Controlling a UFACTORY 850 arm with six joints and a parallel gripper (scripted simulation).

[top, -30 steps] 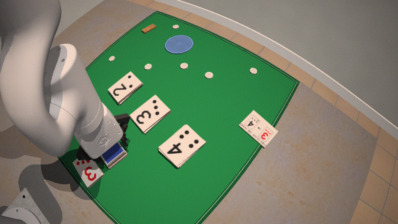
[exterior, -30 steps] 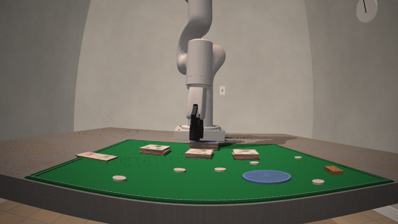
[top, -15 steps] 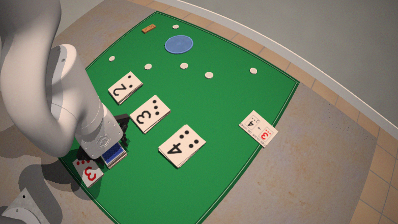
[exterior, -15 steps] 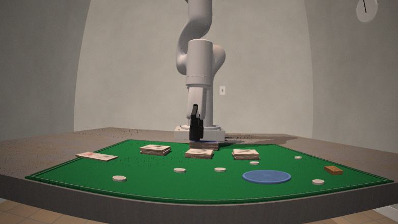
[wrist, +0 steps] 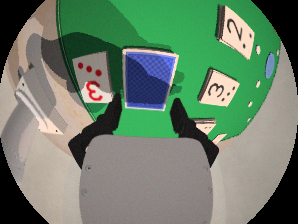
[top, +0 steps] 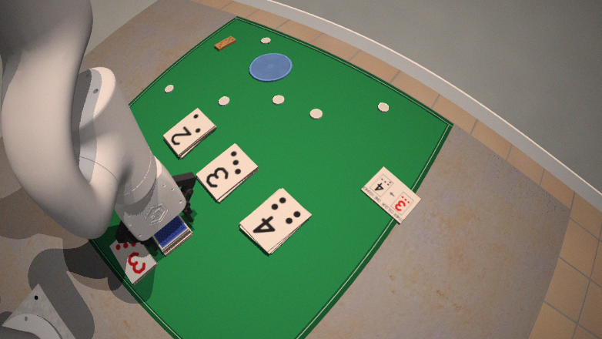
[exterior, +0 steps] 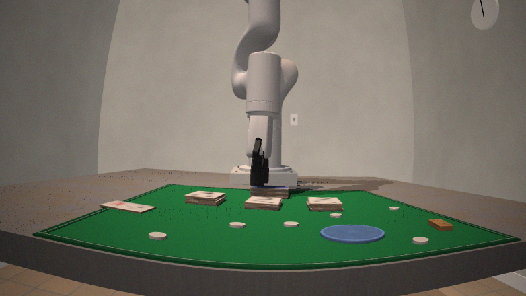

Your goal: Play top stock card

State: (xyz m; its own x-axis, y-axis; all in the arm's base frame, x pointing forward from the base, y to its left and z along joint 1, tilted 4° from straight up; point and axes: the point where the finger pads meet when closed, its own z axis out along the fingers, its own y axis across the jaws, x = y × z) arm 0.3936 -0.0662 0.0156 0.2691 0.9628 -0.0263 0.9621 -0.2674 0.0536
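Now: the card 10 mm ahead of my hand, 30 mm to the left of it and 20 mm below it. Also, from my hand: green card cloth 180 mm ahead, 10 mm to the left, 50 mm below.
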